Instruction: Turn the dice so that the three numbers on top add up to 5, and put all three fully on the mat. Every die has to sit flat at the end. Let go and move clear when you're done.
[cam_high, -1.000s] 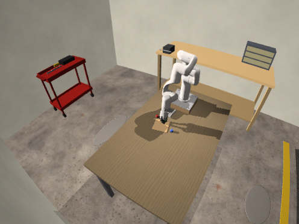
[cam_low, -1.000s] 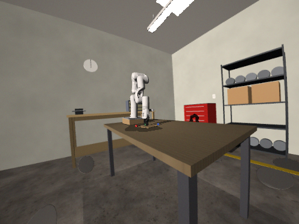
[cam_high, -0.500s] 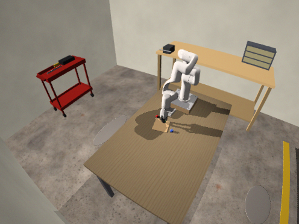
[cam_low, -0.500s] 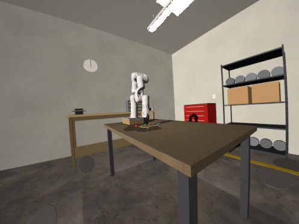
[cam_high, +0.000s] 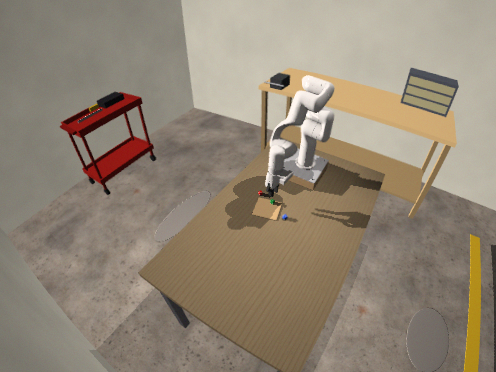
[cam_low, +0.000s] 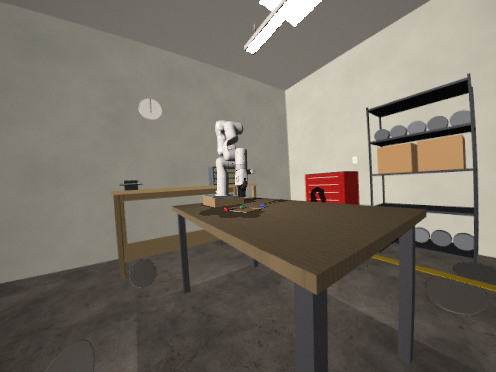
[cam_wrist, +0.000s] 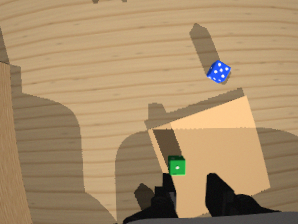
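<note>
The blue die is 8 cm ahead of my hand, 10 cm to the left of it and 9 cm below it. The rest, counted from my hand: tan mat 5 cm ahead, 1 cm to the right, 10 cm below; then red die 5 cm behind, 9 cm to the right, 9 cm below; then green die 9 cm below.
</note>
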